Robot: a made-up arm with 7 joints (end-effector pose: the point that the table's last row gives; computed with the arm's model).
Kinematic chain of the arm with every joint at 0, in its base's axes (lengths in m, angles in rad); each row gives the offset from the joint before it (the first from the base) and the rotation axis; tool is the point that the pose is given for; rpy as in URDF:
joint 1: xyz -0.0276 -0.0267 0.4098 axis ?
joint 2: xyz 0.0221 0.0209 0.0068 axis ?
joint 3: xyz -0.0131 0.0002 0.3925 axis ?
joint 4: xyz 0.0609 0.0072 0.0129 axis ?
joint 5: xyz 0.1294 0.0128 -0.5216 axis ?
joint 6: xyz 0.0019 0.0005 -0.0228 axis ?
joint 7: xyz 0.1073 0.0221 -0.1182 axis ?
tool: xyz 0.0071 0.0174 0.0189 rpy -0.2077 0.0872 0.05
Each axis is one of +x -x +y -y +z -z.
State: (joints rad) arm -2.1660 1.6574 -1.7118 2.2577 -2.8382 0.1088 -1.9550
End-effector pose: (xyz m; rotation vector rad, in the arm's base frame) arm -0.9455 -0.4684 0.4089 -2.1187 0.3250 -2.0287
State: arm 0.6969 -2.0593 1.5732 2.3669 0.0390 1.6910 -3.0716
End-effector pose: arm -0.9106 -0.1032 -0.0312 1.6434 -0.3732 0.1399
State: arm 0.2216 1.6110 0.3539 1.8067 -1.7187 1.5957 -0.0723
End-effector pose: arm 0.5732 0.2877 -0.2575 -1.4536 0.6667 1.5980
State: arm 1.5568 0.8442 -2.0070 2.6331 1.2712 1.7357 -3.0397
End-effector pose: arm 0.2668 0.7311 1.0913 0.8741 0.3967 -2.2301
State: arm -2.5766 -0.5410 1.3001 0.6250 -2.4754 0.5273 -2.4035
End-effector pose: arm 0.1323 -0.5690 0.3964 -0.9250 -1.2880 -2.1172
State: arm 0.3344 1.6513 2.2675 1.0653 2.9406 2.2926 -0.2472
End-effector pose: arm 0.2065 0.6294 0.8456 -0.9424 -1.3704 0.7563
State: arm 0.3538 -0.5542 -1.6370 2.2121 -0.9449 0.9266 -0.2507
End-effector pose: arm -0.2713 -0.6944 1.1659 -1.3181 -0.2173 -1.2526
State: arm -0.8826 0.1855 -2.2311 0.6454 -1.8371 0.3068 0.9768
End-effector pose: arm -0.5418 -0.1276 0.3784 -0.7325 1.1930 -2.0245
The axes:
joint 1: +z
joint 2: +y
joint 3: +z
joint 4: -y
joint 5: -z
joint 6: +y
joint 7: -z

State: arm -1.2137 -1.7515 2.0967 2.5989 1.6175 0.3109 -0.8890
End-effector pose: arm -0.1227 1.0108 0.1216 0.3404 -0.9879 1.7690
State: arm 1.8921 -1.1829 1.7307 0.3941 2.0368 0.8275 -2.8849
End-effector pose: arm -0.5112 -0.0399 0.2529 -0.4224 0.6632 -1.2291
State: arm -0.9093 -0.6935 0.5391 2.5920 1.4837 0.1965 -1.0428
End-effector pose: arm -0.2334 0.4136 1.3817 -0.1893 -2.8592 0.4258
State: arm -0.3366 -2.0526 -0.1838 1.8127 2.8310 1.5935 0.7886
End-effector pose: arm -0.9711 0.2227 0.6097 0.8552 -0.4190 1.8760
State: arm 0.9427 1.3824 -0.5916 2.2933 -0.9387 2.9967 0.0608
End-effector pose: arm 0.6365 0.4675 0.2776 -2.0439 1.1700 -0.5579
